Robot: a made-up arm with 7 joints.
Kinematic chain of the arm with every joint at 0, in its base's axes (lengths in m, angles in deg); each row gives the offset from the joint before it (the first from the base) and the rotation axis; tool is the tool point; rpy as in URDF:
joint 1: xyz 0 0 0.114 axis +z
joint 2: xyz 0 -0.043 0.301 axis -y
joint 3: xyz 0 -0.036 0.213 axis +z
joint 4: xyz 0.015 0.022 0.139 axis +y
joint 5: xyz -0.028 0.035 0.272 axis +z
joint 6: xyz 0 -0.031 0.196 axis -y
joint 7: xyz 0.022 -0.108 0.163 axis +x
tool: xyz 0 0 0 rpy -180 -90 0
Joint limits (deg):
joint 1: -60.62..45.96
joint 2: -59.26..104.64
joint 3: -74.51..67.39
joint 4: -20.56..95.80
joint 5: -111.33..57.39
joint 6: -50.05..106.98
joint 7: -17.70..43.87
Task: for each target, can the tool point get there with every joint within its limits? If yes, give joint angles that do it. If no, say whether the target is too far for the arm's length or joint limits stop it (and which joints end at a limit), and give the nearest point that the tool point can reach.
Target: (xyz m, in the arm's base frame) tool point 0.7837 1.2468 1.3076
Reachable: no: too far | nearest point 0.5034 0.6819 0.9354 | short by 0.732 m
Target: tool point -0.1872 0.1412 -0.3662
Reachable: no: joint limits stop it (at a limit: joint 2, joint 4, joint 6) | nearest point -0.4531 0.3418 -0.1203 | short by 0.414 m
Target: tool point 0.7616 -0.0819 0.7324
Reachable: yes | joints 5.53 -37.72 8.39 59.79 22.59 86.86 -8.55
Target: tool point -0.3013 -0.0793 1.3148
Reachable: yes | joints 7.44 43.21 13.29 47.75 -64.09 -11.16 -2.98
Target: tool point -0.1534 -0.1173 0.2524
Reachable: no: joint limits stop it (at a limit: joint 1, joint 2, joint 4, joint 6) | nearest point -0.1865 -0.4939 0.0978 | short by 0.408 m
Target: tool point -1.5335 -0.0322 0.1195
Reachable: no: too far | nearest point -1.0022 -0.0210 0.2407 | short by 0.545 m
